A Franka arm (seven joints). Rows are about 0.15 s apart.
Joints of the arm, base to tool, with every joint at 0 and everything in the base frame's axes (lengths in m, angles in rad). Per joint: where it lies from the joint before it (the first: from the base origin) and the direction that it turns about. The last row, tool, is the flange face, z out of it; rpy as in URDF.
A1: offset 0 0 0.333 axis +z
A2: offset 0 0 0 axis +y
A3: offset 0 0 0.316 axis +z
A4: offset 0.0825 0 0 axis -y
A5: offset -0.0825 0 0.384 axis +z
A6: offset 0 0 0 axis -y
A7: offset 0.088 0 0 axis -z
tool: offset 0 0 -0.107 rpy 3.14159 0 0
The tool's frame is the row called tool.
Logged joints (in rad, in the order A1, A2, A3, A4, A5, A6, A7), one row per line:
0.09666, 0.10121, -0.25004, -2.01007, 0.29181, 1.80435, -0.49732
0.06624, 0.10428, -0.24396, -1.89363, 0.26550, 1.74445, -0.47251
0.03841, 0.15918, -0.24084, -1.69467, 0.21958, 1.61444, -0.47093
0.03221, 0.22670, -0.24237, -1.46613, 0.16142, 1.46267, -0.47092
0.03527, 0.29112, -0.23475, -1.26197, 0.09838, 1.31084, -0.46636
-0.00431, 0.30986, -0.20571, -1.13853, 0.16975, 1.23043, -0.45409
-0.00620, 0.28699, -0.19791, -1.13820, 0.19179, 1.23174, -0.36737
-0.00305, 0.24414, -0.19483, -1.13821, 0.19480, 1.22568, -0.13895
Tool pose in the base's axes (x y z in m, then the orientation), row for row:
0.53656, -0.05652, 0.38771, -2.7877, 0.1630, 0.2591
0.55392, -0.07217, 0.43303, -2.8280, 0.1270, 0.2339
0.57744, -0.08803, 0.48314, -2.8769, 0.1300, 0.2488
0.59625, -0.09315, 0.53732, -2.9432, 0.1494, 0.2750
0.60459, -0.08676, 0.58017, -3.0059, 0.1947, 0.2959
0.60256, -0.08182, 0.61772, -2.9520, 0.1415, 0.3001
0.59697, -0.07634, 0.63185, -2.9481, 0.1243, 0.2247
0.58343, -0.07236, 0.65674, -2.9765, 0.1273, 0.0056
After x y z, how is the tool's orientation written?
As angles about the fixed x, y, z axes (roll, pitch, yaw), in radians.
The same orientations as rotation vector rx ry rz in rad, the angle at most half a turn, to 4 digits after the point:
-2.7793, -0.3209, 0.2912
-2.8200, -0.3026, 0.2314
-2.8668, -0.3333, 0.2341
-2.9298, -0.3832, 0.2593
-2.9895, -0.4253, 0.3219
-2.9348, -0.4235, 0.2499
-2.9391, -0.3136, 0.2149
-2.9711, 0.0073, 0.1901

